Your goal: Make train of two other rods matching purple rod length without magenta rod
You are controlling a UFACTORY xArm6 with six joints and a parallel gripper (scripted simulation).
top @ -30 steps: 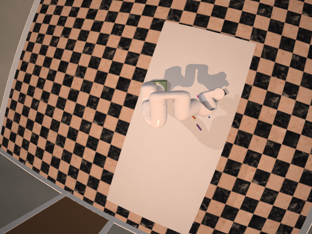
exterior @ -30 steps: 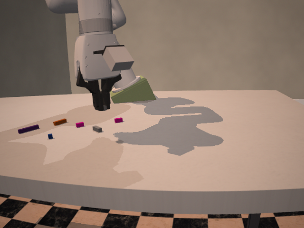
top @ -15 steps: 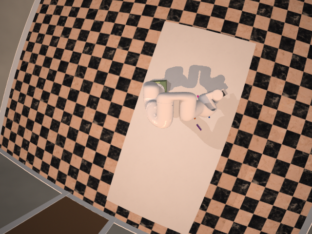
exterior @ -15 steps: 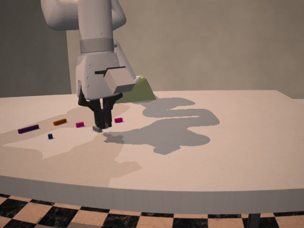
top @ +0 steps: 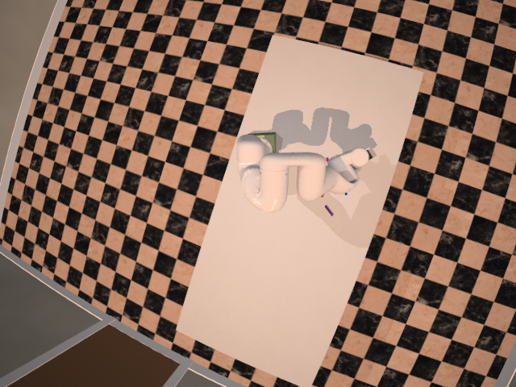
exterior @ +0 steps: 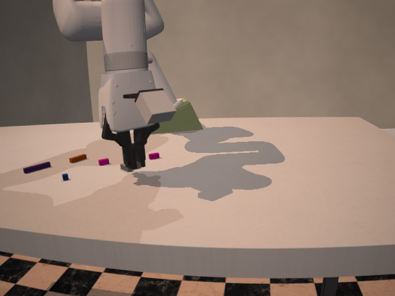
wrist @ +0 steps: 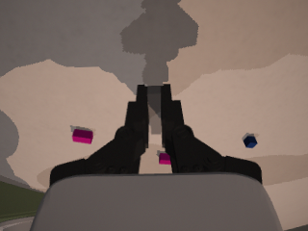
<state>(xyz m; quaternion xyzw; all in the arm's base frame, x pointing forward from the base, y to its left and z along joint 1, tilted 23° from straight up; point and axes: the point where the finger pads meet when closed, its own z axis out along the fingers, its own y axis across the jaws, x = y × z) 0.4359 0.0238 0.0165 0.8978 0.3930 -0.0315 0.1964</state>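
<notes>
My gripper is now 3 cm short of the small blue rod, 13 cm to the left of it and 3 cm above it. The rest, counted from my hand: purple rod 3 cm behind, 23 cm to the right, 3 cm below; then orange rod 10 cm behind, 16 cm to the right, 3 cm below.
</notes>
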